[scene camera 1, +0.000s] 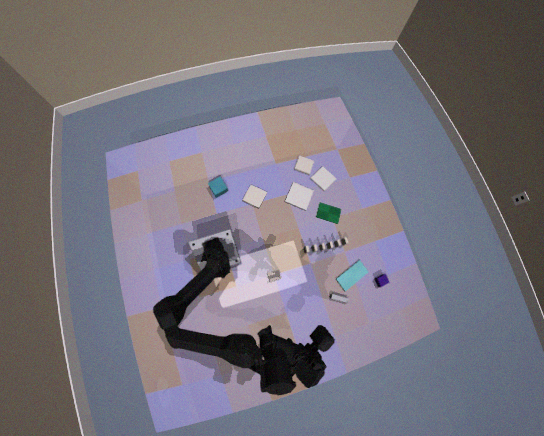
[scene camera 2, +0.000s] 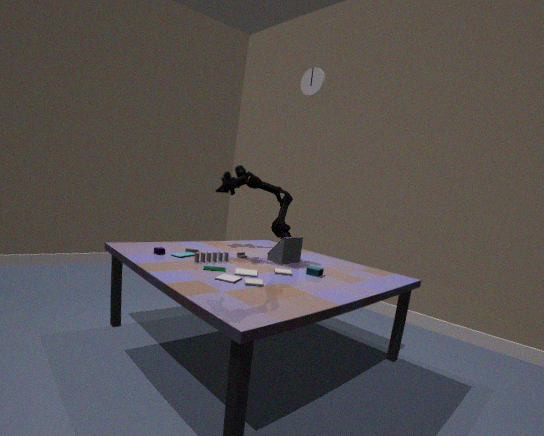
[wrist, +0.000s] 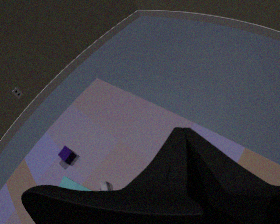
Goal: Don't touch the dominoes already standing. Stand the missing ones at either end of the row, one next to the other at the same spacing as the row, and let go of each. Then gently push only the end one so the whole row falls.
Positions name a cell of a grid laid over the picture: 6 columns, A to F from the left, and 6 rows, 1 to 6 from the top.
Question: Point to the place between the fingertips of my gripper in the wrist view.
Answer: D4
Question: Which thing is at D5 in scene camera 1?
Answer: My gripper.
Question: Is my gripper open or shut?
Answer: Shut.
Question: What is my gripper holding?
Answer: Nothing.
